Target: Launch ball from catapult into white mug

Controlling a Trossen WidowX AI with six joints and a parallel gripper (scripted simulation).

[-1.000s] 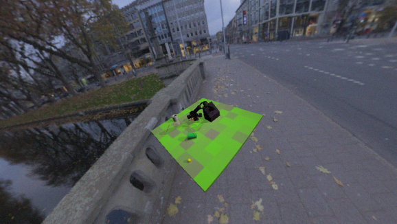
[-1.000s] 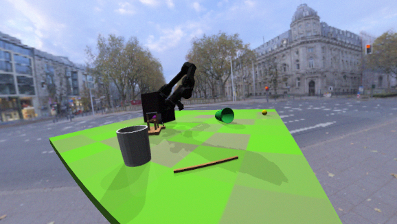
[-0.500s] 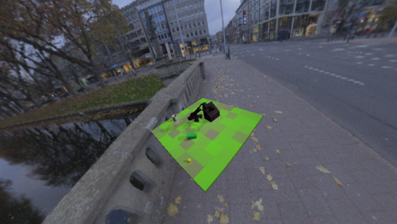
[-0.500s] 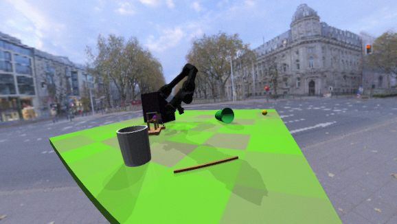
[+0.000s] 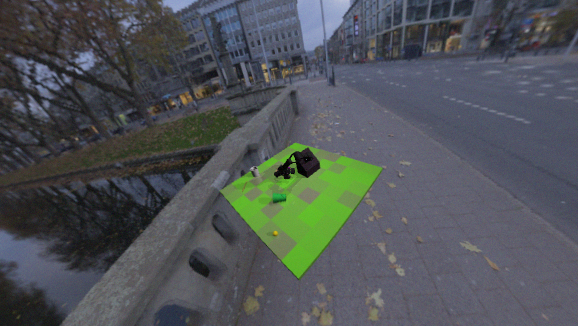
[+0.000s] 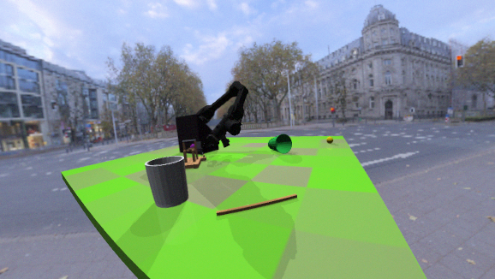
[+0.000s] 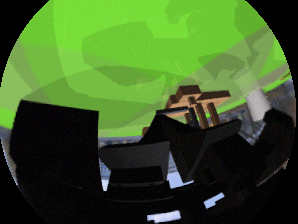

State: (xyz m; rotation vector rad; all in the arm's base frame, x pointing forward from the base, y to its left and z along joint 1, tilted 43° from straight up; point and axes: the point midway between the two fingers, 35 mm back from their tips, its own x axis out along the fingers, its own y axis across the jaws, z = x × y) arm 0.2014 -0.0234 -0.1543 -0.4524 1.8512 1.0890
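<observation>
Now: gripper tip 40 mm past the purple ball, 20 mm to the left of it and 20 mm below it. From my gripper tip the other things lie so: thin wooden stick: 450 mm ahead, 270 mm to the right, 30 mm below; then wooden catapult: 10 mm ahead, 60 mm to the right, 20 mm above; then pale grey mug: 250 mm ahead, 340 mm to the right, 10 mm below.
</observation>
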